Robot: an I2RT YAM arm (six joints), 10 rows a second.
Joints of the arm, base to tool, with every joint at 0 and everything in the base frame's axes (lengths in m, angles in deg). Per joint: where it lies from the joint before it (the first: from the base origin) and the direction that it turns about. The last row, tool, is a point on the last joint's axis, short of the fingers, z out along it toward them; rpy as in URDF.
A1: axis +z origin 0 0 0.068
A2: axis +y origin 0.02 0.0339 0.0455
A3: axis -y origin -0.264 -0.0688 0
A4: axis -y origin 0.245 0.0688 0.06
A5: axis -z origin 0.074 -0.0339 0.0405
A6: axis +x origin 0.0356 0 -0.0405
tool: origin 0 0 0 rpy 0 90 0
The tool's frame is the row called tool.
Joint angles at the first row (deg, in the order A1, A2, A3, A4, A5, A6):
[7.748 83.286 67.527 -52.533 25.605 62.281]
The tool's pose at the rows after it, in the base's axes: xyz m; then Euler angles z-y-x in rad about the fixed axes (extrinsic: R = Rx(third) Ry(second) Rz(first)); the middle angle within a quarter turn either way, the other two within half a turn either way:
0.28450 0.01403 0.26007 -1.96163 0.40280 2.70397
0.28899 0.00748 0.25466 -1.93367 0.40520 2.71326
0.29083 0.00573 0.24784 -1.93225 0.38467 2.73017
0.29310 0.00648 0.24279 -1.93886 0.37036 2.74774
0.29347 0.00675 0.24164 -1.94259 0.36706 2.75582
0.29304 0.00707 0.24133 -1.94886 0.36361 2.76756
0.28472 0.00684 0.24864 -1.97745 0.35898 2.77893
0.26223 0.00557 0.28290 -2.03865 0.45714 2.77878
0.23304 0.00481 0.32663 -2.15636 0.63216 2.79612
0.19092 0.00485 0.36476 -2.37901 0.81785 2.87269
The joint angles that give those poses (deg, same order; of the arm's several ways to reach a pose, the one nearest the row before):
[5.890 83.854 65.996 -49.363 25.343 63.111]
[4.382 84.596 65.363 -47.245 24.250 63.352]
[3.902 85.559 64.927 -47.026 23.289 63.878]
[3.923 86.542 64.882 -46.982 22.436 64.270]
[3.924 86.738 64.861 -47.005 22.021 64.315]
[3.923 86.738 64.860 -47.265 21.409 64.292]
[3.922 84.816 64.838 -49.494 20.818 63.002]
[3.923 77.296 65.340 -51.528 20.360 57.385]
[3.922 68.139 66.805 -51.724 18.239 47.702]
[3.925 57.932 67.813 -52.535 13.367 35.027]

